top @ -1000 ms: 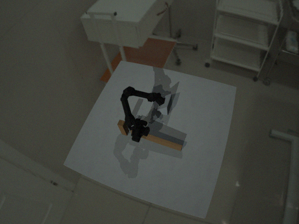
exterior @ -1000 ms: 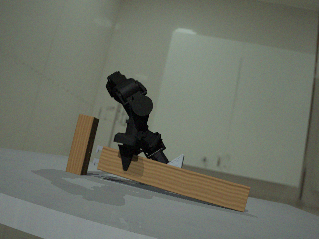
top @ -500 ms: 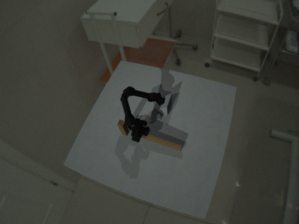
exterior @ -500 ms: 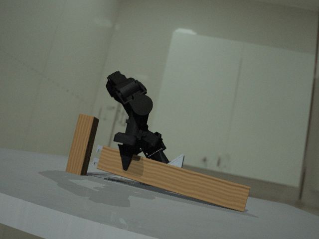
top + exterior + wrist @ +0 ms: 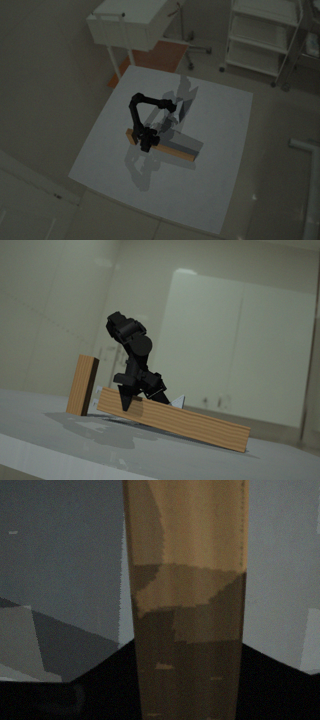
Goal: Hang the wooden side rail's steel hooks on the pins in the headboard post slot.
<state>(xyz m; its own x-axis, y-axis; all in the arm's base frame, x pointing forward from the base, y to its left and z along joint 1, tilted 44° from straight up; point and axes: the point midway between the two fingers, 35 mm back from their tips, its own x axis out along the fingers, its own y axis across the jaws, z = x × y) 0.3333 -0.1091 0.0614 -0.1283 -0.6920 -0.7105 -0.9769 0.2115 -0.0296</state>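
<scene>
Right now my gripper tip is 2 cm past the wooden headboard post, 15 cm to the left of it and 4 cm below it.
</scene>
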